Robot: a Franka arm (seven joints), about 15 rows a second.
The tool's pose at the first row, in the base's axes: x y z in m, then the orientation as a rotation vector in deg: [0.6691 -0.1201 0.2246 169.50 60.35 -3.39]
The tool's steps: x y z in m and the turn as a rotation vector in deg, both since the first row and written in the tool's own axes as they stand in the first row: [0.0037 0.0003 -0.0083 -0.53 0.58 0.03]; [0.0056 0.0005 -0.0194 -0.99 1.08 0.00]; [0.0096 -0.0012 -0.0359 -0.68 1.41 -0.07]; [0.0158 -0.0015 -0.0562 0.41 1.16 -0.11]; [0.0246 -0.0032 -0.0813 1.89 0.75 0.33]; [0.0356 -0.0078 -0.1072 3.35 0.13 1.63]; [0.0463 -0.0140 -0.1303 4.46 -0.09 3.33]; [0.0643 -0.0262 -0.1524 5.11 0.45 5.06]
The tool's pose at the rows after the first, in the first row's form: [0.6724 -0.1179 0.2328 169.24 60.22 -2.25]; [0.6744 -0.1167 0.2438 168.98 60.18 -1.27]; [0.6770 -0.1126 0.2601 169.33 60.41 -0.95]; [0.6824 -0.1082 0.2802 -168.82 -60.27 1.88]; [0.6890 -0.1010 0.3050 -167.87 -59.16 3.24]; [0.6955 -0.0901 0.3305 -167.42 -56.84 4.88]; [0.7007 -0.0783 0.3533 -167.34 -54.02 5.74]; [0.7077 -0.0571 0.3749 -167.43 -51.25 5.27]
